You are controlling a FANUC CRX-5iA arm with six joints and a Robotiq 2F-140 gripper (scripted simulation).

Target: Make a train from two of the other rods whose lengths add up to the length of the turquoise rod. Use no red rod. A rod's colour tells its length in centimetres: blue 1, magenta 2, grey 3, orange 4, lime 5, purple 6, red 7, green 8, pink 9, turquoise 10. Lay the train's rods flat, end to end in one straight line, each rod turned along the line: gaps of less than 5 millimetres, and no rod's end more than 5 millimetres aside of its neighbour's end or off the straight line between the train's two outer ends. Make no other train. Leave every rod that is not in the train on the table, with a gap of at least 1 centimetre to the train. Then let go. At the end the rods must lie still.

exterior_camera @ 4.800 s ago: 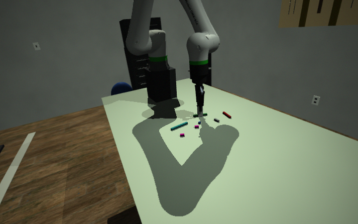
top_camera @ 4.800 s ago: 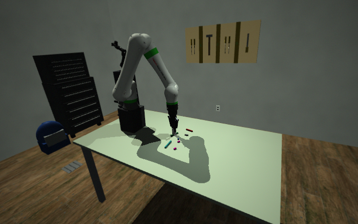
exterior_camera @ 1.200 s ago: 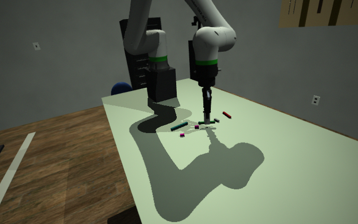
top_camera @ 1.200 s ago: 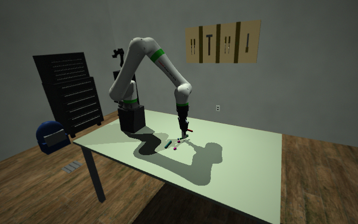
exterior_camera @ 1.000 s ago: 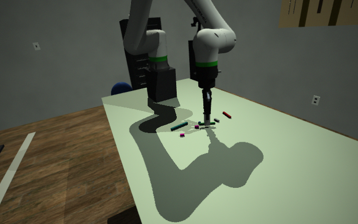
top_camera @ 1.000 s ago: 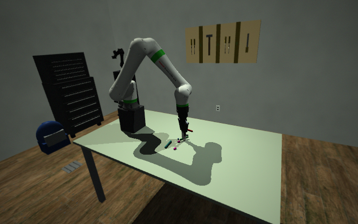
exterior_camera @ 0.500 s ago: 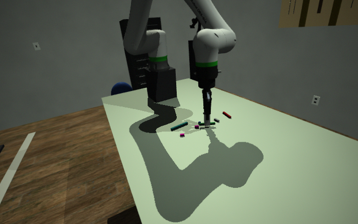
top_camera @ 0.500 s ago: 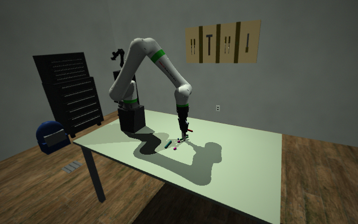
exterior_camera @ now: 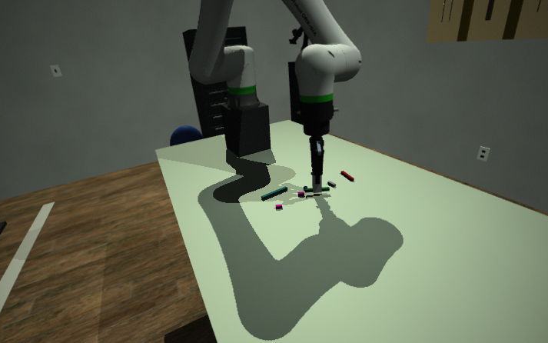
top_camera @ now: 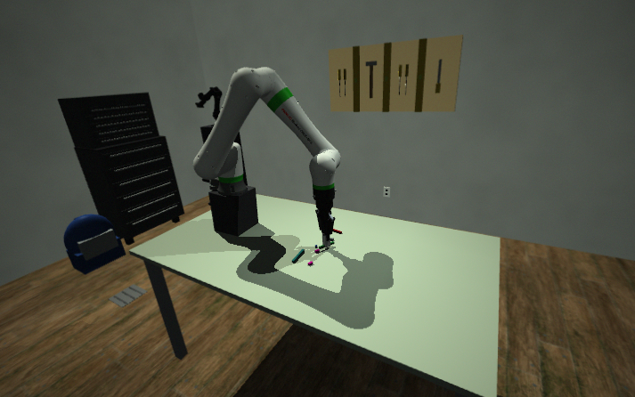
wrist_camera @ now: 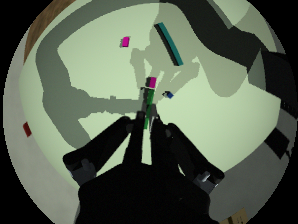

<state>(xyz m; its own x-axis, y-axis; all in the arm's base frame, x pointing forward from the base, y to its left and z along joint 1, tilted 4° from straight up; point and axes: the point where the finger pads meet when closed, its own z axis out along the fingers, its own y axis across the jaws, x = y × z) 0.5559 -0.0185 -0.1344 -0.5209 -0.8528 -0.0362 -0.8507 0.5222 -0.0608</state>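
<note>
My gripper is now 50 mm past the blue rod, 10 mm to the left of it and 40 mm above it. Also, from my hand: green rod 30 mm below; then grey rod 20 mm behind, 80 mm to the left, 40 mm below; then turquoise rod 90 mm behind, 110 mm to the right, 40 mm below.
</note>
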